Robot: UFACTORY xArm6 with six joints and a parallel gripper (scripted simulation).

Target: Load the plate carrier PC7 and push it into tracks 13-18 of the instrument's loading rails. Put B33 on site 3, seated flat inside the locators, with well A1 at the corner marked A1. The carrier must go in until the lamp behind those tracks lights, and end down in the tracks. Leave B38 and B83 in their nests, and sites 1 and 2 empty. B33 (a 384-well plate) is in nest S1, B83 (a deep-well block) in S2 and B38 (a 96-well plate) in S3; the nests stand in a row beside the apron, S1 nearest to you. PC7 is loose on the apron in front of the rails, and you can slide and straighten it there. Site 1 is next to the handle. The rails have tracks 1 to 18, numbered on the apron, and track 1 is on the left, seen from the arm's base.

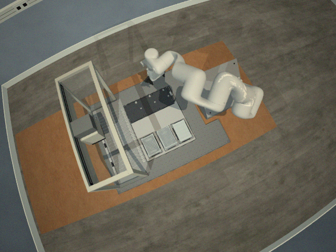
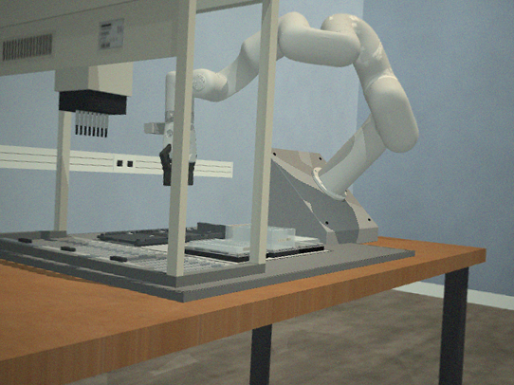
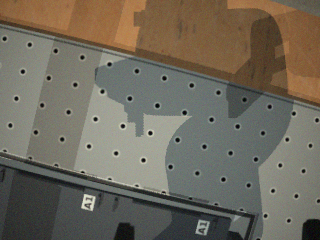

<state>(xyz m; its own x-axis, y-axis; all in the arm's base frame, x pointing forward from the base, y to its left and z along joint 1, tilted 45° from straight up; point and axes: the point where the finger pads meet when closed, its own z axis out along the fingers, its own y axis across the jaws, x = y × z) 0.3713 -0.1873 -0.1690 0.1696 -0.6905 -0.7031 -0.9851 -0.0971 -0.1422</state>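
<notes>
My gripper is now 35 cm to the right of the 384-well plate B33, 12 cm above it and 2 cm short of it. From my hand the other things lie so: plate carrier PC7 (12 cm below, 12 cm ahead, 8 cm to the left); then deep-well block B83 (34 cm to the left, 12 cm ahead, 10 cm below); then nest S1 (35 cm to the left, 13 cm below, 2 cm ahead).
</notes>
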